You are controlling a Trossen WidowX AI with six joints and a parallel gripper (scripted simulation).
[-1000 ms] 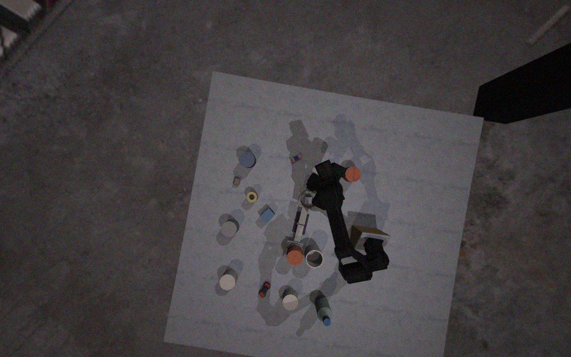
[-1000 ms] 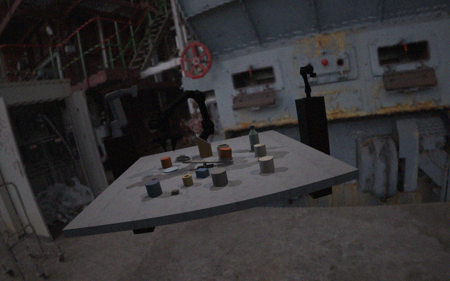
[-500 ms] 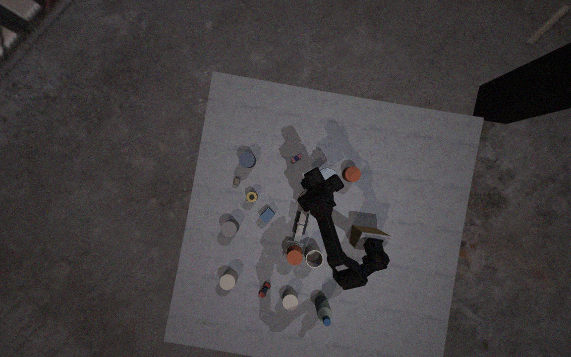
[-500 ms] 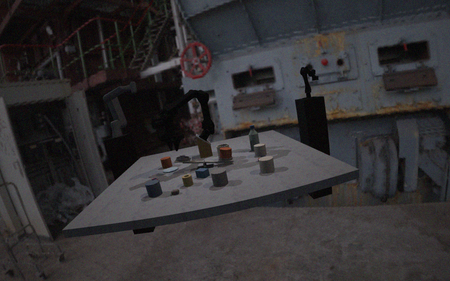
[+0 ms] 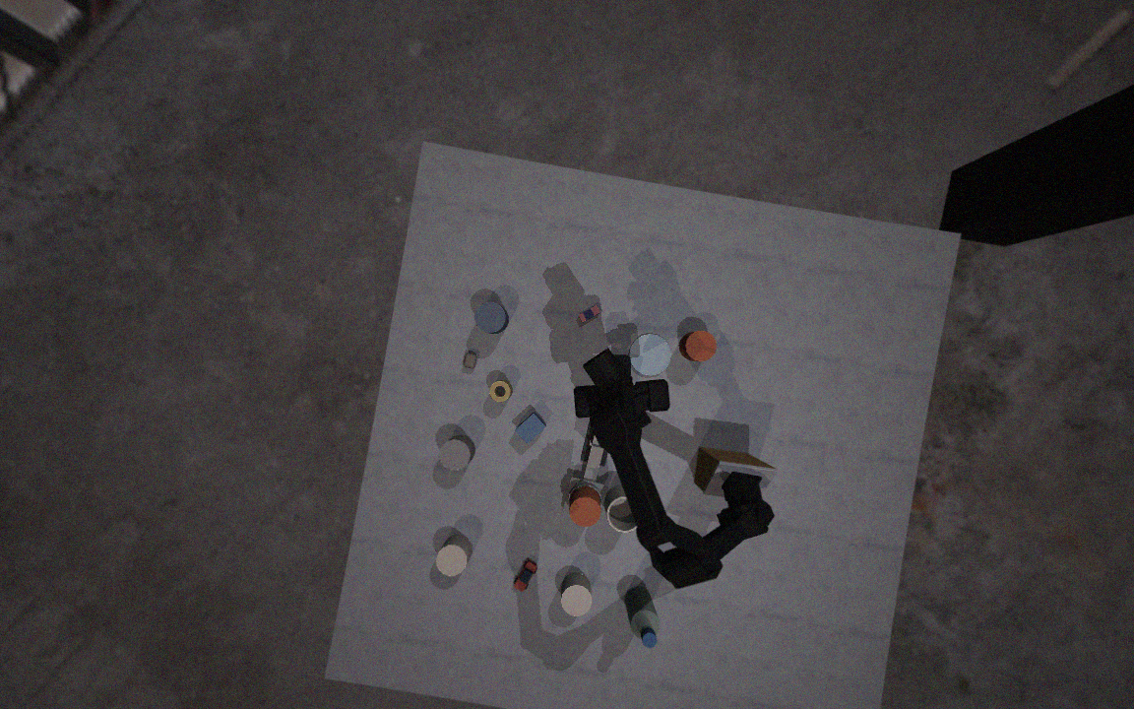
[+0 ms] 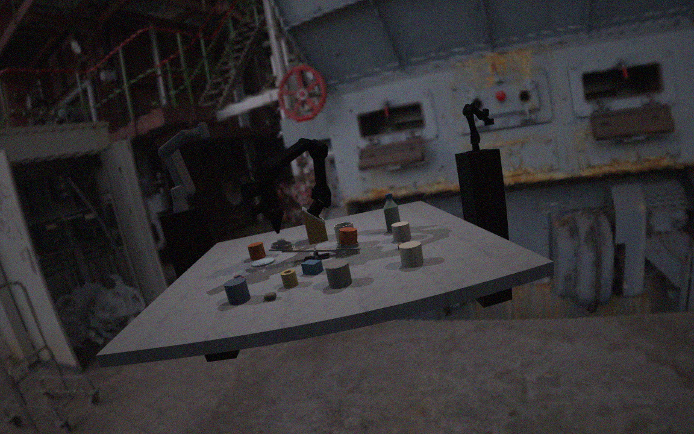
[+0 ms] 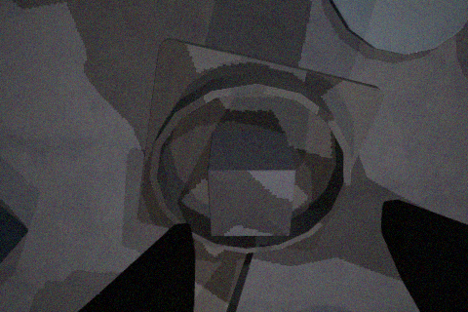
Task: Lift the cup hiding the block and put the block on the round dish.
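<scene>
Now: the grey block 4 cm below my gripper tip, 1 cm to the left of it and 1 cm ahead of it. From my gripper tip the other things lie so: beam 13 cm to the left, 9 cm below, 1 cm ahead; balance 13 cm to the left, 11 cm below, 2 cm ahead; dish 13 cm below, 10 cm to the right, 7 cm behind.
</scene>
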